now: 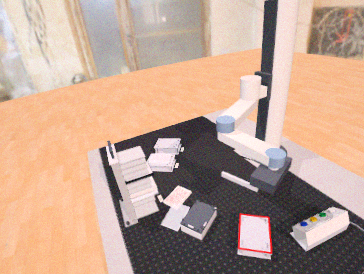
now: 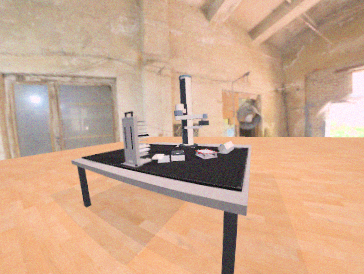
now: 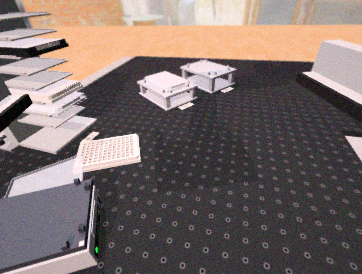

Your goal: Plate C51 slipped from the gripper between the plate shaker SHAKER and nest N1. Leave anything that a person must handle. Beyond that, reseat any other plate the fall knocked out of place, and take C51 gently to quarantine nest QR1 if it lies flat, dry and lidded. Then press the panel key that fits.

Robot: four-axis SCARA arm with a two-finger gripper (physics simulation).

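Frame: origin at the arm's base, x back, y right, z up, level; centimetres.
Seen in the pictures: gripper, fingertip midpoint: [image 1: 233, 163] [image 2: 185, 127] [image 3: 168, 71]; arm's base, origin of the base link: [image 2: 188, 146].
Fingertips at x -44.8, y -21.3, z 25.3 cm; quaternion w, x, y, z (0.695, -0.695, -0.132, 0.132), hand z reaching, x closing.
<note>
Pixels of each thing's middle, then the offset from my fingertips to it. "spot": a spot on its surface instead.
- plate with bare wells, body centre: [image 3: 108, 151] [image 1: 177, 196] dx -20.6, dy +16.8, dz -23.3 cm
- lid, body centre: [image 3: 45, 182] [image 1: 175, 215] [image 2: 163, 158] dx -26.6, dy +6.2, dz -22.8 cm
- dark-topped shaker, surface spot: [image 3: 40, 220] [image 1: 201, 212] spot: dx -17.5, dy -1.4, dz -18.6 cm
- Nest N1, body centre: [image 3: 207, 74] [image 1: 168, 145] dx -6.6, dy +60.8, dz -20.9 cm
- Nest N2, body centre: [image 3: 166, 88] [image 1: 161, 161] dx -17.5, dy +46.8, dz -21.4 cm
- lidded plate, body centre: [image 3: 166, 81] [image 1: 160, 158] dx -17.5, dy +46.8, dz -18.9 cm
- Red-edged nest QR1, body centre: [image 1: 254, 234] [image 2: 205, 153] dx -3.9, dy -19.7, dz -21.8 cm
- tall shelf rack, body centre: [image 3: 12, 53] [image 1: 129, 178] [image 2: 135, 137] dx -40.0, dy +21.5, dz -5.2 cm
- key panel, body centre: [image 1: 321, 225] [image 2: 226, 146] dx +20.0, dy -31.9, dz -19.9 cm
A plate with bare wells [image 1: 178, 197] [image 3: 111, 151], presumably C51, lies apparently flat on the mat without a lid on it. A pale, clear sheet like a lid [image 1: 174, 218] [image 3: 45, 177] lies between it and the dark-topped shaker [image 1: 199, 216] [image 2: 177, 155] [image 3: 40, 220]. Whether the mat is wet cannot be told. Nest N1 [image 1: 167, 144] [image 3: 207, 69] bears no plate. Nest N2 [image 1: 168, 168] [image 3: 167, 101] bears a lidded plate [image 3: 164, 79], apparently seated. Red-edged nest QR1 [image 1: 270, 235] bears no plate. My gripper [image 1: 244, 167] [image 3: 168, 71] is open and empty, raised away from the loose plate.
A tall shelf rack [image 1: 122, 187] [image 2: 131, 140] stands beyond the loose plate; a plate [image 3: 45, 92] shows on a lower shelf. The key panel [image 1: 321, 228] [image 2: 226, 147] with blue, yellow and green keys stands beside QR1. The arm's column [image 1: 282, 75] [image 2: 186, 107] rises at the back.
</note>
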